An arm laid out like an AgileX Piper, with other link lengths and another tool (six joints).
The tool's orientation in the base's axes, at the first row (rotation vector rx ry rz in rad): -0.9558 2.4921 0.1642
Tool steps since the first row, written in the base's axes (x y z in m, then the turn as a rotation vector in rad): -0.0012 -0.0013 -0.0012 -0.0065 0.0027 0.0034; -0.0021 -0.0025 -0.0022 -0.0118 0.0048 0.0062; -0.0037 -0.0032 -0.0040 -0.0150 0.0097 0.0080; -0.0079 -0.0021 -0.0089 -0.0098 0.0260 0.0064; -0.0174 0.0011 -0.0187 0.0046 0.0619 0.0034; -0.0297 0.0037 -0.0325 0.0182 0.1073 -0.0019; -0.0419 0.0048 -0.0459 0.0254 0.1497 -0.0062; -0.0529 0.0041 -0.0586 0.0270 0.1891 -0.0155
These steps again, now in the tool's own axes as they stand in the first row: 0.0021 -0.0001 0.0003 0.0010 0.0061 -0.0047; 0.0039 -0.0004 0.0005 0.0019 0.0110 -0.0087; 0.0062 0.0002 0.0013 0.0002 0.0167 -0.0101; 0.0105 0.0041 0.0043 -0.0122 0.0256 -0.0024; 0.0193 0.0133 0.0103 -0.0419 0.0433 0.0154; 0.0321 0.0240 0.0185 -0.0756 0.0687 0.0375; 0.0456 0.0336 0.0261 -0.1039 0.0960 0.0554; 0.0590 0.0410 0.0330 -0.1244 0.1251 0.0749
